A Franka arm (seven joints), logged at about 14 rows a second.
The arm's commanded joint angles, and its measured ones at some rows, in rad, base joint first. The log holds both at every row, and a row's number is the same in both.
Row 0, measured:
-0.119 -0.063 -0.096 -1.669 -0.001 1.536 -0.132
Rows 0 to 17, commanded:
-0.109 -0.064 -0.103 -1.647 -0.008 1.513 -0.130
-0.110 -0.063 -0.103 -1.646 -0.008 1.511 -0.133
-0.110 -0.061 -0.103 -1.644 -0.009 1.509 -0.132
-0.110 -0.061 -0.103 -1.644 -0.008 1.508 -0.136
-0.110 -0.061 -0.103 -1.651 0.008 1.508 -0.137
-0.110 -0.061 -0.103 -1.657 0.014 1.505 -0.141
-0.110 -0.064 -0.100 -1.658 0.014 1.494 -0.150
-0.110 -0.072 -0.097 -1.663 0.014 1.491 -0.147
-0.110 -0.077 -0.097 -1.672 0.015 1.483 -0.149
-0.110 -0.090 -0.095 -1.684 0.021 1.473 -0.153
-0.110 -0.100 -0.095 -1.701 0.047 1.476 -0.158
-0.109 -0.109 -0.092 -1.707 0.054 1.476 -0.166
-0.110 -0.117 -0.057 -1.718 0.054 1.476 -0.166
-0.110 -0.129 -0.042 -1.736 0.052 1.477 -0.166
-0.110 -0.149 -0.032 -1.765 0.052 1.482 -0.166
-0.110 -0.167 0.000 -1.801 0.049 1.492 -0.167
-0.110 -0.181 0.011 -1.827 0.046 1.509 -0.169
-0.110 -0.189 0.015 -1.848 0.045 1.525 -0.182
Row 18, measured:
-0.110 -0.133 0.007 -1.770 0.038 1.489 -0.154
